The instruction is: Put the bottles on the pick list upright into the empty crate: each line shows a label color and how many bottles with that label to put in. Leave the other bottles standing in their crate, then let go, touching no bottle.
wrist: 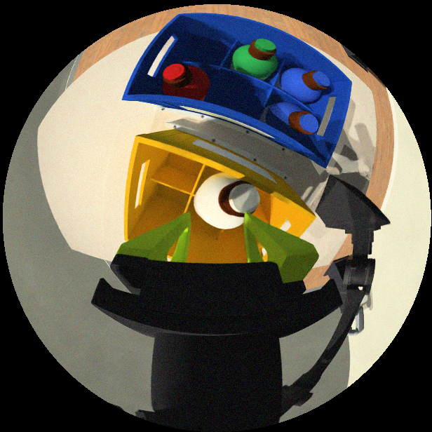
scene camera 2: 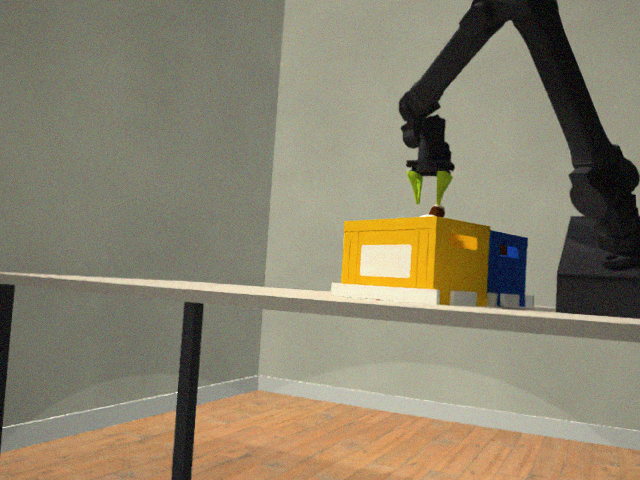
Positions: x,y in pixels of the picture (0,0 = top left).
Scene:
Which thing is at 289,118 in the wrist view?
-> A blue-capped bottle.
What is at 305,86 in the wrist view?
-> A blue-capped bottle.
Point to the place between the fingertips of my gripper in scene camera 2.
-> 427,204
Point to a white bottle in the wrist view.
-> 222,199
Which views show the green bottle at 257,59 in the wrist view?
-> The wrist view only.

